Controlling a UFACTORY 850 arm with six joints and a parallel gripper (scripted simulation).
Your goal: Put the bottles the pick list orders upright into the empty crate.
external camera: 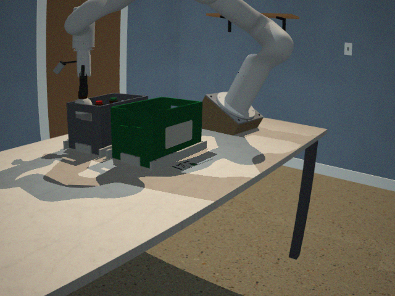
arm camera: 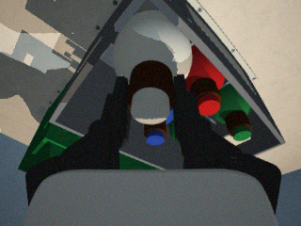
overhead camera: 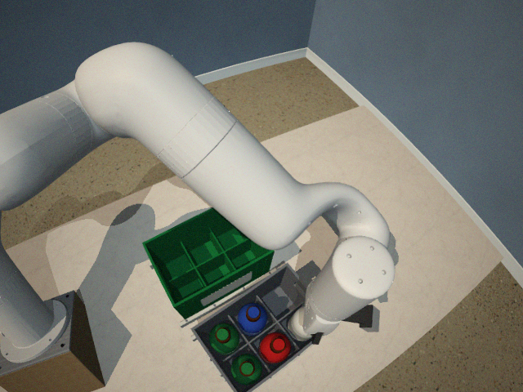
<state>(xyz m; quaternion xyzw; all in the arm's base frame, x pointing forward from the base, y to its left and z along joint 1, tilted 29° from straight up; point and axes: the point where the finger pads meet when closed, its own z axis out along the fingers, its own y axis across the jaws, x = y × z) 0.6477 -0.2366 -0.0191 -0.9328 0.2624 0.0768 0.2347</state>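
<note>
The whitish bottle lies 70 mm below my hand. The rest, counted from my hand: grey crate: 100 mm behind, 20 mm to the left, 130 mm below; then red bottle: 80 mm behind, 20 mm to the right, 130 mm below; then blue bottle: 100 mm behind, 70 mm to the left, 130 mm below.
</note>
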